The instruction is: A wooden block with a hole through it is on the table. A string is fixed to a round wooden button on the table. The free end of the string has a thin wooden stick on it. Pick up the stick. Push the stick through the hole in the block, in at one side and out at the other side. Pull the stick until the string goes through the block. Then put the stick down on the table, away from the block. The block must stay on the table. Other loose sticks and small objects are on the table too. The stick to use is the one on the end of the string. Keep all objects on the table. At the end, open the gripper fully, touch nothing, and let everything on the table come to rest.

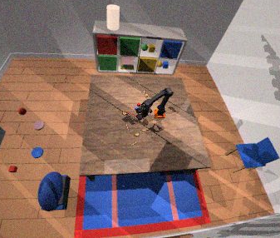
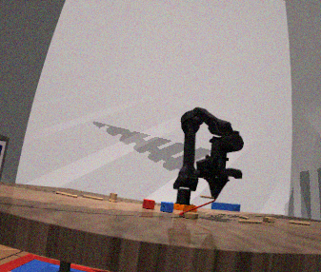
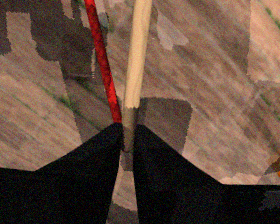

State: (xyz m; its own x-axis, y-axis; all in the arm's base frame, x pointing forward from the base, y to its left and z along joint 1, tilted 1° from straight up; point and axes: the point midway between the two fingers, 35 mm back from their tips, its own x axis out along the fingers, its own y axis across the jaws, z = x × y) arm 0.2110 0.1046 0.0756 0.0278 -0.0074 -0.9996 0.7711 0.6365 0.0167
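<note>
The blue block is 15 cm to the right of my gripper tip, 7 cm ahead of it and 4 cm below it. From my gripper tip the other things lie so: tan wooden cylinder: 37 cm to the right, 6 cm behind, 4 cm below; thin pale wooden stick: 1 cm to the right, 1 cm ahead; red block: 22 cm to the right, 5 cm below, 4 cm ahead.
</note>
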